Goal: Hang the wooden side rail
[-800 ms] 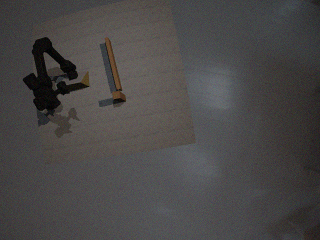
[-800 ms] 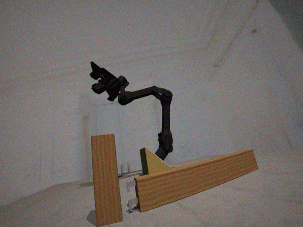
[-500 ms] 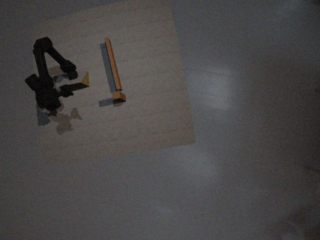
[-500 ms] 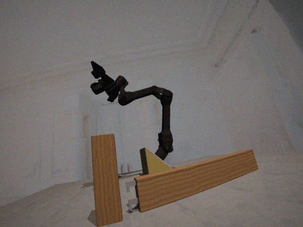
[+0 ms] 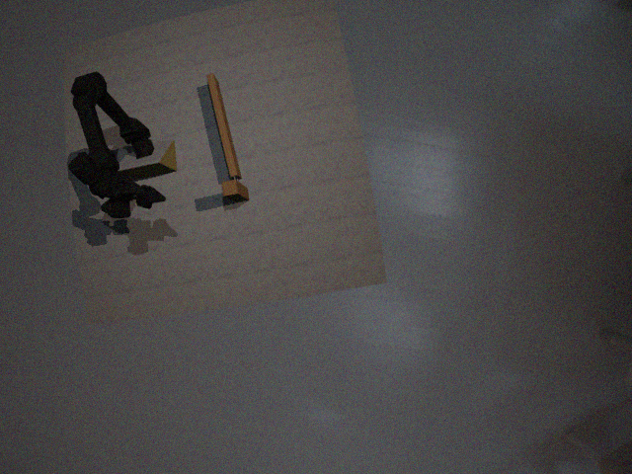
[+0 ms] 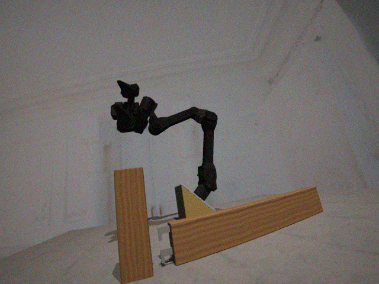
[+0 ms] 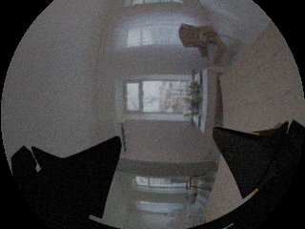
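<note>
The headboard post lies 130 mm ahead of my gripper tip, 30 mm to the left of it and 360 mm below it.
</note>
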